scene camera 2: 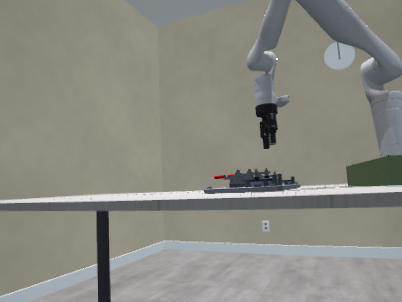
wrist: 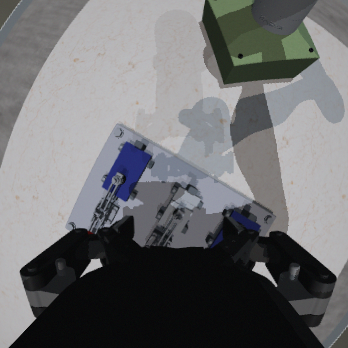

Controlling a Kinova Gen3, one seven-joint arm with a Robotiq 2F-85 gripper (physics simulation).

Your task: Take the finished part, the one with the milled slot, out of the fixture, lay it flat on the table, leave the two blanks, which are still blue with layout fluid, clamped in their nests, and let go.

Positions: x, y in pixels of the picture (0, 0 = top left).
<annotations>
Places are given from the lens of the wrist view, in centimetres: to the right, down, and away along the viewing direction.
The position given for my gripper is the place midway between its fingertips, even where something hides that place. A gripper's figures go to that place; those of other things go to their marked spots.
my gripper [wrist: 177, 226]: 0, 5, 15
finished part [wrist: 182, 199]: 1, 4, 26
blue blank [wrist: 131, 161]: -7, -2, 27
fixture plate [wrist: 153, 187]: -4, 3, 28
</annotations>
